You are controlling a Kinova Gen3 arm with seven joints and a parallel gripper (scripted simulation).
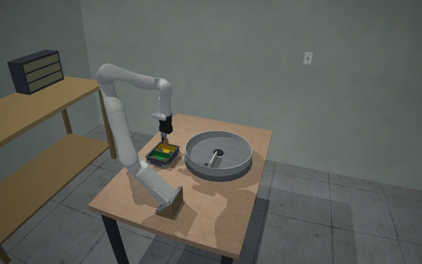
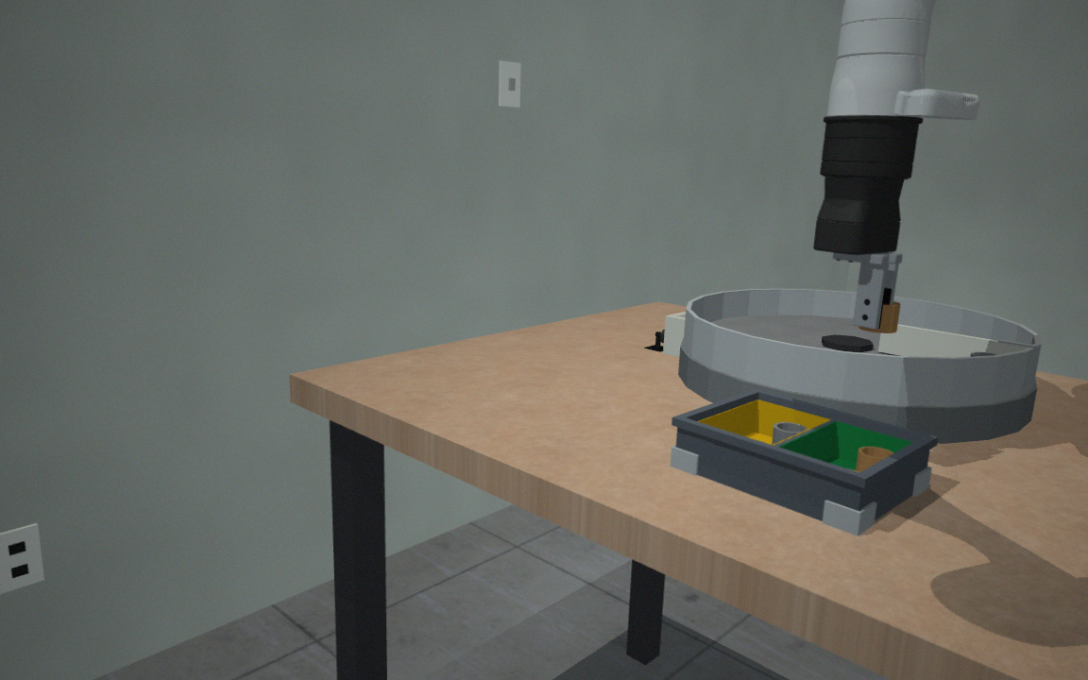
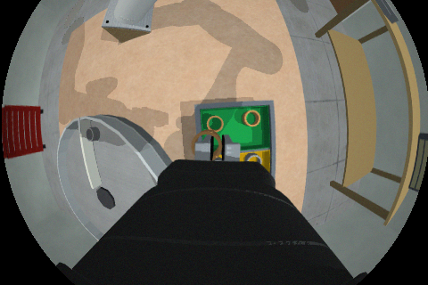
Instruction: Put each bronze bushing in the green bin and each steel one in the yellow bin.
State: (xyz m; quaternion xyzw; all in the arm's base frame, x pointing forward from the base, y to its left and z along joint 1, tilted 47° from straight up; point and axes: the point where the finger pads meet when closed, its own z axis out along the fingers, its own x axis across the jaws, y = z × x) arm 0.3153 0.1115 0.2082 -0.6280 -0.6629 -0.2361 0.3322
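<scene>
Now: hand 14 cm above the bin tray, 4 cm to the right of it and 3 cm short of it. Also, from my hand: grey turntable: 28 cm to the right, 18 cm ahead, 11 cm below.
</scene>
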